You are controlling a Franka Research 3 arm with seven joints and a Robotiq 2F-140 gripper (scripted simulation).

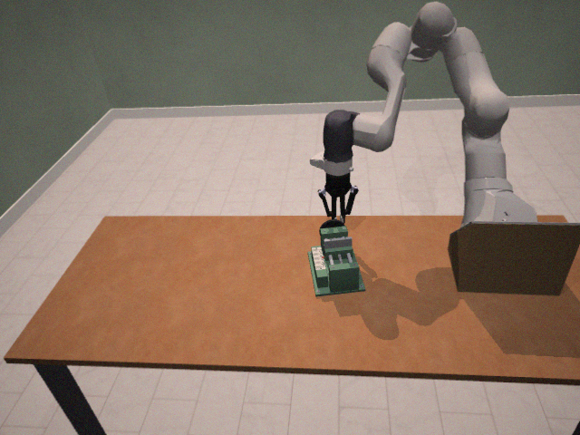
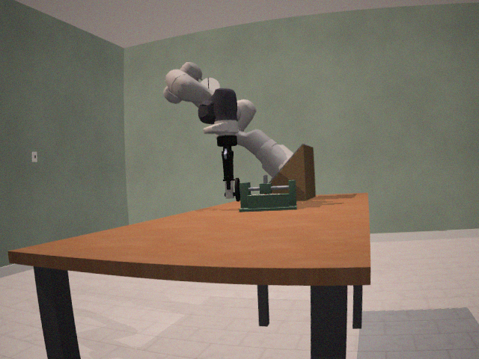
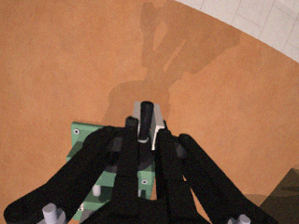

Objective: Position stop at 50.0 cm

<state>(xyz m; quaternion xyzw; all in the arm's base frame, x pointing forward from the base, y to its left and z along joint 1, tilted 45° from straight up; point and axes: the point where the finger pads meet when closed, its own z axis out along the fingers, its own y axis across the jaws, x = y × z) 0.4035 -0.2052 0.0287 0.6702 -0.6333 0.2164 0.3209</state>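
The sliding stop block lies 140 mm to the left of my hand, 20 mm ahead of it and 10 mm above it. Round my hand: black handwheel 20 mm to the left, 10 mm below.
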